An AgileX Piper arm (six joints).
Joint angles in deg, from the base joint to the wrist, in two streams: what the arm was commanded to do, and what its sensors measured. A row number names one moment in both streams.
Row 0, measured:
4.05, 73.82, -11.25, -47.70, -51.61, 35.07
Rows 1 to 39, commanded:
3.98, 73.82, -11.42, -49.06, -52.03, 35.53
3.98, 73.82, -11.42, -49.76, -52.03, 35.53
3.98, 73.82, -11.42, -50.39, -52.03, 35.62
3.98, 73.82, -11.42, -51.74, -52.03, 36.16
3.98, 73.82, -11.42, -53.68, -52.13, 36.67
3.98, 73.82, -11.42, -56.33, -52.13, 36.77
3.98, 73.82, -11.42, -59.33, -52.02, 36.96
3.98, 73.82, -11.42, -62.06, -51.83, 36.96
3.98, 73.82, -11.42, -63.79, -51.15, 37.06
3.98, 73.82, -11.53, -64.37, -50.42, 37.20
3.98, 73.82, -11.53, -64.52, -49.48, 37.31
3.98, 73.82, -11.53, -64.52, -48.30, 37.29
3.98, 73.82, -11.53, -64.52, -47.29, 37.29
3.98, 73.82, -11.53, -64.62, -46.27, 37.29
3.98, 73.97, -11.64, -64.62, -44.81, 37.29
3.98, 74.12, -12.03, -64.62, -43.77, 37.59
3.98, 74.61, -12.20, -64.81, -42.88, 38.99
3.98, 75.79, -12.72, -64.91, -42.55, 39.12
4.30, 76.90, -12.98, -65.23, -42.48, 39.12
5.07, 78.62, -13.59, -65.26, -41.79, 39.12
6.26, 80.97, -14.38, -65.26, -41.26, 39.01
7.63, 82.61, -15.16, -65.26, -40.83, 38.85
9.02, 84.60, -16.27, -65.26, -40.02, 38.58
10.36, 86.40, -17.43, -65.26, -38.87, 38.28
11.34, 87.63, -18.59, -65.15, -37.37, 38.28
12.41, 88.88, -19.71, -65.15, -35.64, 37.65
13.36, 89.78, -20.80, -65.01, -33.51, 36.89
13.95, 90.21, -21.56, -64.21, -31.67, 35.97
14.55, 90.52, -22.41, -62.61, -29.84, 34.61
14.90, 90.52, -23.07, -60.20, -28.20, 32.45
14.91, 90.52, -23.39, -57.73, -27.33, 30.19
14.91, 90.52, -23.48, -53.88, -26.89, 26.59
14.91, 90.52, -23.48, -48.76, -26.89, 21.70
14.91, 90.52, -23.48, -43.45, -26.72, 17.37
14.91, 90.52, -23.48, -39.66, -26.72, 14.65
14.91, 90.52, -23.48, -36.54, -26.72, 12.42
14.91, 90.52, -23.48, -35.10, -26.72, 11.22
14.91, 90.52, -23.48, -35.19, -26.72, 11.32
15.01, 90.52, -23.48, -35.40, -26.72, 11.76
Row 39, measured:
14.95, 90.60, -22.99, -41.89, -26.28, 15.81
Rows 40 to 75, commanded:
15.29, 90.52, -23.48, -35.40, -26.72, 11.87
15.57, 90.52, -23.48, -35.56, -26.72, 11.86
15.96, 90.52, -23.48, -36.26, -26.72, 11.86
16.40, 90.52, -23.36, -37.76, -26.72, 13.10
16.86, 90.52, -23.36, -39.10, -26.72, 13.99
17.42, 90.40, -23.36, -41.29, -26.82, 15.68
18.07, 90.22, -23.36, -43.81, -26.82, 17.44
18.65, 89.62, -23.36, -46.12, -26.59, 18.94
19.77, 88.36, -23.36, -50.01, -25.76, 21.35
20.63, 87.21, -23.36, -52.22, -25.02, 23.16
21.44, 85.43, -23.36, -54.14, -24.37, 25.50
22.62, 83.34, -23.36, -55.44, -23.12, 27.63
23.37, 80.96, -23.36, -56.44, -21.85, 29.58
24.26, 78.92, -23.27, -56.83, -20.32, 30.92
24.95, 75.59, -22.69, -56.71, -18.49, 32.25
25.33, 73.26, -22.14, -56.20, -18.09, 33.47
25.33, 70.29, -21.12, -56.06, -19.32, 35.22
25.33, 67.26, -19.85, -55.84, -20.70, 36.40
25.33, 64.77, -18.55, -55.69, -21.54, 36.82
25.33, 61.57, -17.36, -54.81, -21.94, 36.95
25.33, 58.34, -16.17, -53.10, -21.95, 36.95
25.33, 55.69, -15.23, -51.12, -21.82, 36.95
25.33, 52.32, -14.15, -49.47, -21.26, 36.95
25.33, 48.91, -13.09, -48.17, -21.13, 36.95
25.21, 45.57, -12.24, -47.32, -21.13, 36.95
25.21, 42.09, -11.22, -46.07, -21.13, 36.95
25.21, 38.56, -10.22, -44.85, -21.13, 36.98
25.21, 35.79, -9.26, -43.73, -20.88, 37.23
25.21, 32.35, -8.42, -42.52, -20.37, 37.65
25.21, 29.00, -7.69, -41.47, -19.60, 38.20
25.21, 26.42, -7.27, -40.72, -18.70, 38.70
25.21, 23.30, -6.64, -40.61, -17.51, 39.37
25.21, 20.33, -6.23, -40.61, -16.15, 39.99
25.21, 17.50, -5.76, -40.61, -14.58, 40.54
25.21, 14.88, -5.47, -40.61, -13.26, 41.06
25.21, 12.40, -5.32, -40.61, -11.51, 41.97
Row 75, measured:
25.23, 21.53, -6.59, -41.49, -17.28, 39.39
